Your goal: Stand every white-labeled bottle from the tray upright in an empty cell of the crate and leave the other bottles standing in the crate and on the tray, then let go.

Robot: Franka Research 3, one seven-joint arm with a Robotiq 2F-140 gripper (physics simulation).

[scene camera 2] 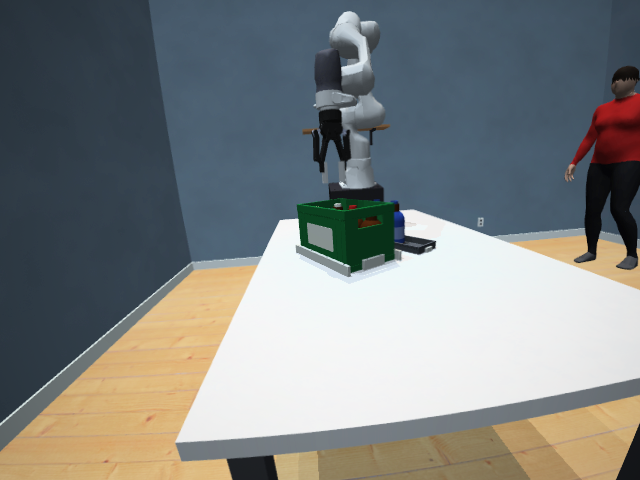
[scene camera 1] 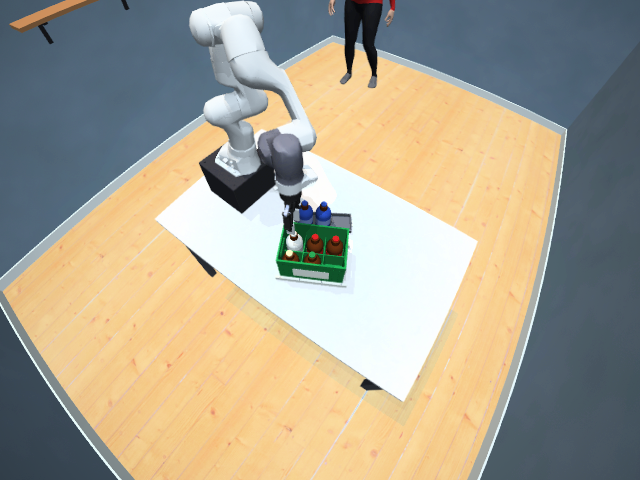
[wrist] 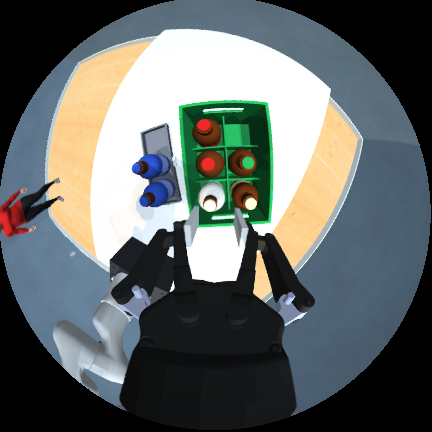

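Note:
The white bottle stands upright in a corner cell of the green crate. My gripper is open, with nothing between its fingers, above the crate and clear of the bottle's cap. Two red-capped brown bottles, a green-capped bottle and a cream-capped bottle stand in other cells. One corner cell is empty. Two blue bottles stand on the dark tray; no white bottle shows there.
The crate walls hide most of the bottles in the scene camera 2 view. Low light-grey strips lie along the crate's base on the white table. A person stands on the floor beyond the table.

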